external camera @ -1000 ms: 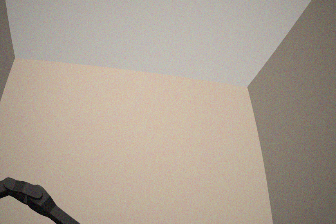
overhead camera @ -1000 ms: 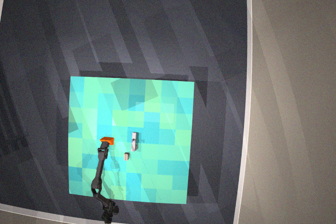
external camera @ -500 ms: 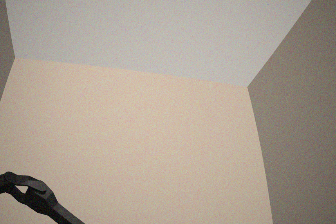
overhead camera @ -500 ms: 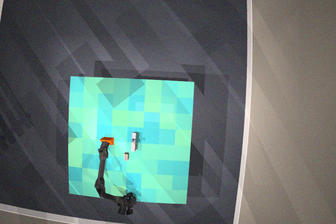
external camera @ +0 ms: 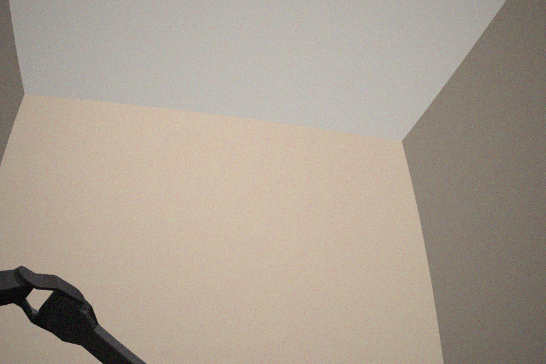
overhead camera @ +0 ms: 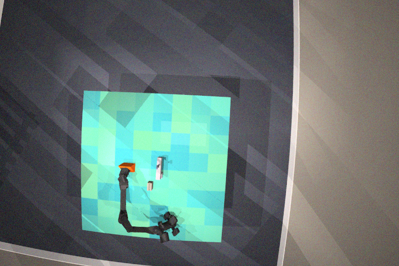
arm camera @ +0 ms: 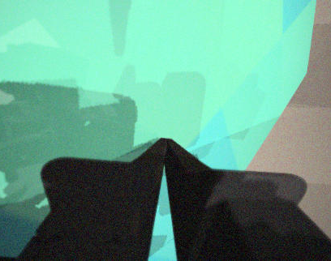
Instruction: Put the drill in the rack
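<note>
The drill is 480 mm to the left of my gripper tip, 100 mm behind it and 40 mm above it.
</note>
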